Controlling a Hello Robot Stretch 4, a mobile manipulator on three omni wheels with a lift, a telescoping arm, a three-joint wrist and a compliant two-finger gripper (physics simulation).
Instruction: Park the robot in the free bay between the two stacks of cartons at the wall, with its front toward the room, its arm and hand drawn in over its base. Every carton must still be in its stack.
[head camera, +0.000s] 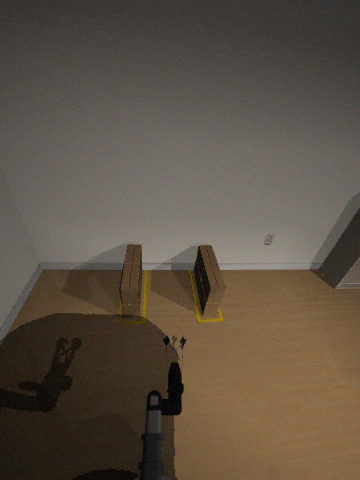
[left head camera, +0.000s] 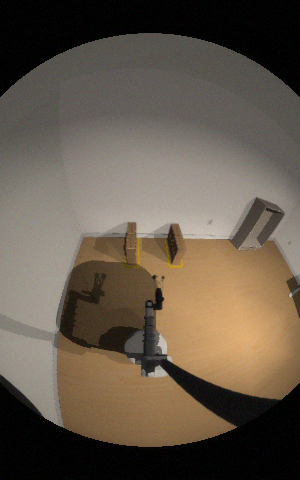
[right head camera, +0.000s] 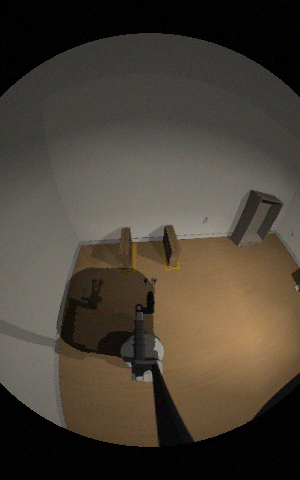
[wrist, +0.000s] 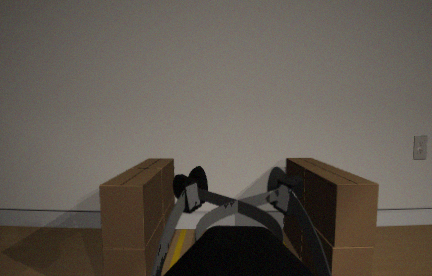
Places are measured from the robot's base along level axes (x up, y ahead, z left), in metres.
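Pixels of known places: gripper, fingertip midpoint: (head camera: 174, 336) (left head camera: 157, 274) (right head camera: 149, 278) (wrist: 237, 181).
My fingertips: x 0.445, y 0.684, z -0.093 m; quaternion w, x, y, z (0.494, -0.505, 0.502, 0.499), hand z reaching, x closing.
Note:
For each thing: its top centre in the pictures, then the offset to it from my fingertips.
- left carton stack at its top centre: (wrist: 134, 175) (head camera: 130, 275) (left head camera: 130, 240) (right head camera: 123, 245) dx -0.112, dy +0.528, dz +0.313 m
- right carton stack at its top centre: (wrist: 336, 174) (head camera: 214, 275) (right head camera: 173, 242) (left head camera: 179, 241) dx -0.112, dy +0.562, dz -0.333 m
The left carton stack (head camera: 131, 280) (left head camera: 131, 245) (right head camera: 126, 247) (wrist: 122, 215) and the right carton stack (head camera: 214, 297) (left head camera: 177, 245) (right head camera: 172, 247) (wrist: 355, 215) stand upright at the wall, with the bay between them. The pale round base (left head camera: 132, 345) (right head camera: 156, 345) is out in the room, away from the bay. The arm (head camera: 152, 450) (left head camera: 149, 325) (right head camera: 139, 330) reaches out past the base toward the wall. My gripper (head camera: 175, 342) (left head camera: 158, 277) (right head camera: 150, 281) (wrist: 237, 181) is open and empty, in front of the stacks and pointing at the bay. The lower cartons are partly hidden in the wrist view.
Yellow floor lines (head camera: 145, 300) edge the stacks. A grey open cabinet (head camera: 345, 245) (left head camera: 247, 222) (right head camera: 245, 220) stands farther right at the same wall. A side wall (left head camera: 30, 280) runs along the left. A dark object (left head camera: 295, 295) shows at the right edge of the left head view.

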